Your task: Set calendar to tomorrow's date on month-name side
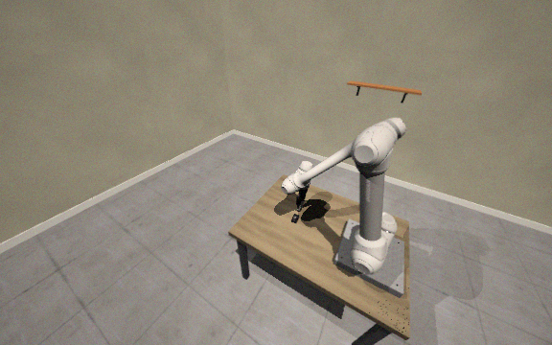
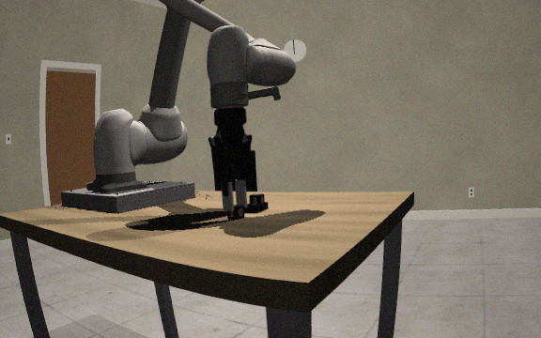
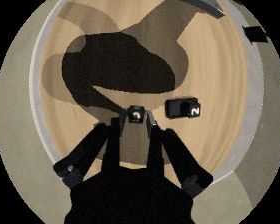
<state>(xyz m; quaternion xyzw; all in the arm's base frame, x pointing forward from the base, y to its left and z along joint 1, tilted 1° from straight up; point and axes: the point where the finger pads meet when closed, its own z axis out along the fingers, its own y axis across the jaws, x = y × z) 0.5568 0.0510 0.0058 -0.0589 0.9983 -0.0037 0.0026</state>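
My gripper is now 40 mm above the dark cube. The rest, counted from my hand: dark calendar tray: 40 mm behind, 100 mm to the left, 40 mm below.
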